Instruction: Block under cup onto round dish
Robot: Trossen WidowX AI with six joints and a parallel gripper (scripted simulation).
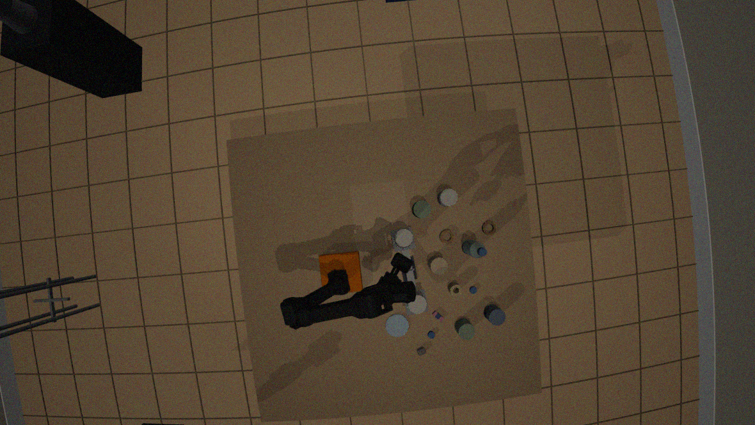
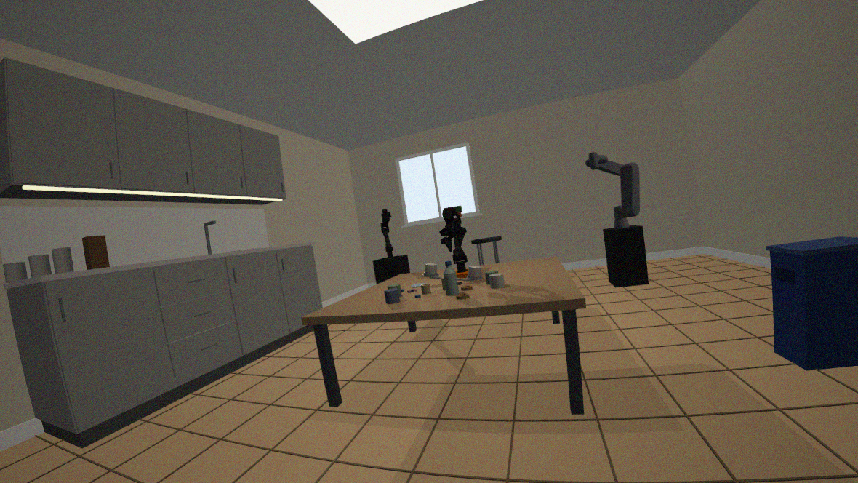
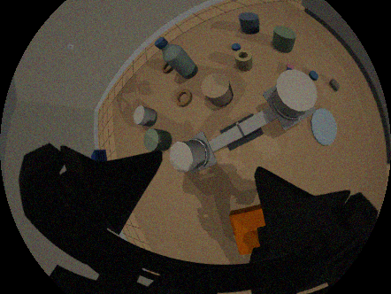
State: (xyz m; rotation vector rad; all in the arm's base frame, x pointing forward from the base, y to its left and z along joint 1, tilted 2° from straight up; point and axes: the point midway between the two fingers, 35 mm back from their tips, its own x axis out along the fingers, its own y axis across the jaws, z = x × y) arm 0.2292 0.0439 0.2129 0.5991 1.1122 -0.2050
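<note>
Right now the grey block is 16 cm below my gripper tip, 10 cm to the left of it and 3 cm ahead of it. The rest, counted from my gripper tip: grey balance: 17 cm below, 5 cm ahead, 4 cm to the right; then round light-blue dish: 28 cm to the right, 20 cm below, 2 cm behind; then tan cylinder: 17 cm below, 15 cm ahead, 3 cm to the right.
</note>
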